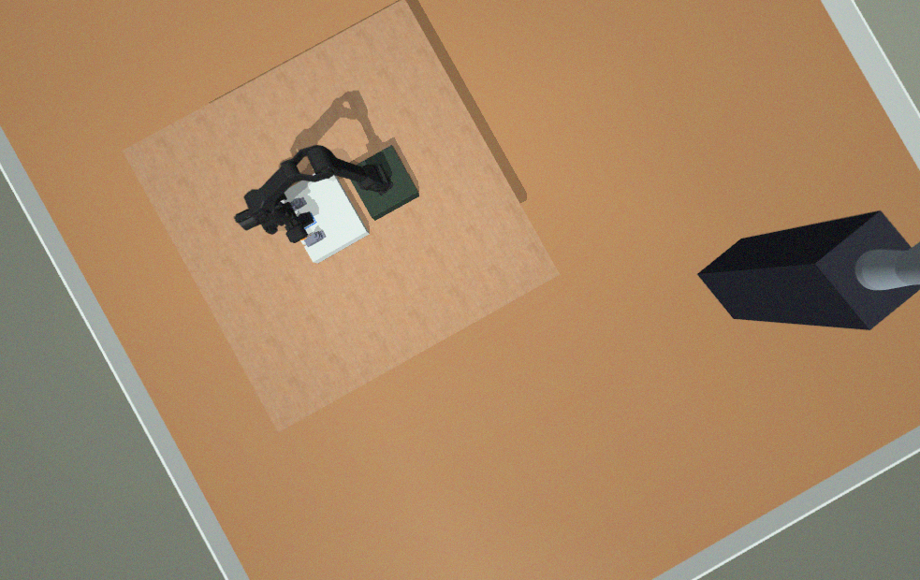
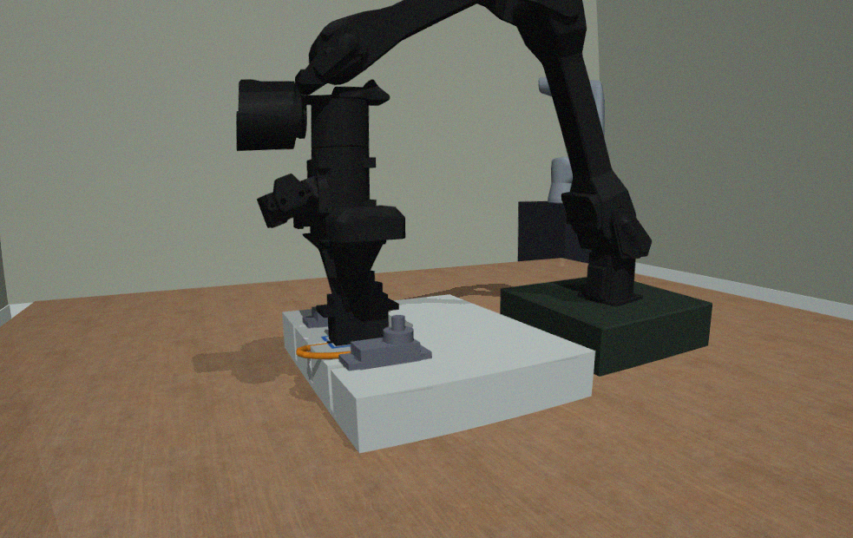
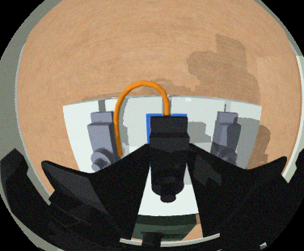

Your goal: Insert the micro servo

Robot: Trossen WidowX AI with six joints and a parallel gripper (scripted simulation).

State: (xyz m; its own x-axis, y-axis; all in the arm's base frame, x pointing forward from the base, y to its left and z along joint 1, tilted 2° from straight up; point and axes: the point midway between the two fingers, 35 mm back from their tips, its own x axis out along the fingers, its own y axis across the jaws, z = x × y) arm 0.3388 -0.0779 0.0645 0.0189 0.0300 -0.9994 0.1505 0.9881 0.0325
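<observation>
Right now the white deck is 12 cm behind my gripper tip, 6 cm below it and 2 cm to the left of it.
</observation>
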